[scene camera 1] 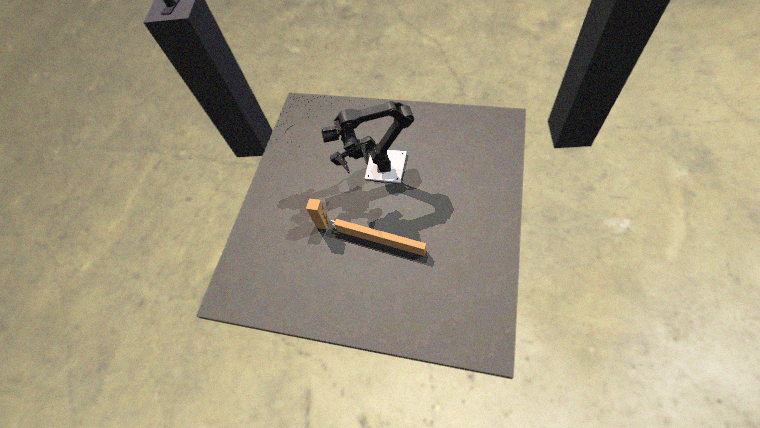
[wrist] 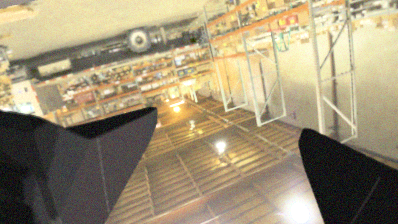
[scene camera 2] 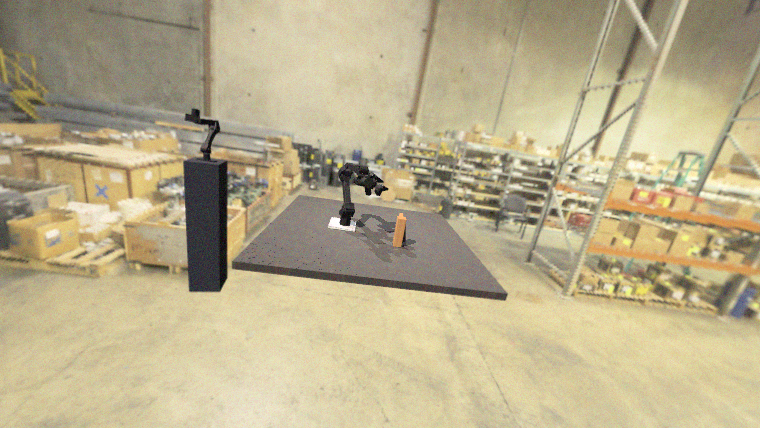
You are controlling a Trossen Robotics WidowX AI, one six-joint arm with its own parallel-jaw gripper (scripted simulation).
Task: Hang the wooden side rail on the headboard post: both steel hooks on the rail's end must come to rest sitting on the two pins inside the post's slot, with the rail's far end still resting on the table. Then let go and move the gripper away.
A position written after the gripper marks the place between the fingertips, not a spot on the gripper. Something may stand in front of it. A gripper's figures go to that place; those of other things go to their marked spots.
Labels:
The gripper (scene camera 1: 357, 168): 1.59 m from the lens. A wooden side rail (scene camera 1: 395, 241) is 1.69 m from the lens.

